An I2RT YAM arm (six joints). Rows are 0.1 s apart.
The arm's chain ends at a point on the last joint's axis. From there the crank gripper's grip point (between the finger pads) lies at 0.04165 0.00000 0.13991 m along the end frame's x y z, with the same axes.
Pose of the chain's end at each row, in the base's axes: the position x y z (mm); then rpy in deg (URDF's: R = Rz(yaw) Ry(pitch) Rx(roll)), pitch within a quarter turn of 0, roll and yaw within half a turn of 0:
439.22 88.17 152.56 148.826 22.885 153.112
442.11 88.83 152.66 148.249 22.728 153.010
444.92 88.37 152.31 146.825 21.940 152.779
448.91 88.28 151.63 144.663 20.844 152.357
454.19 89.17 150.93 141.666 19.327 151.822
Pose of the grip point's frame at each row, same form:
479.27 149.06 26.08 148.826 22.885 153.112
482.25 151.01 26.83 148.249 22.728 153.010
484.49 154.11 28.12 146.825 21.940 152.779
487.95 159.18 30.15 144.663 20.844 152.357
492.54 167.07 33.58 141.666 19.327 151.822

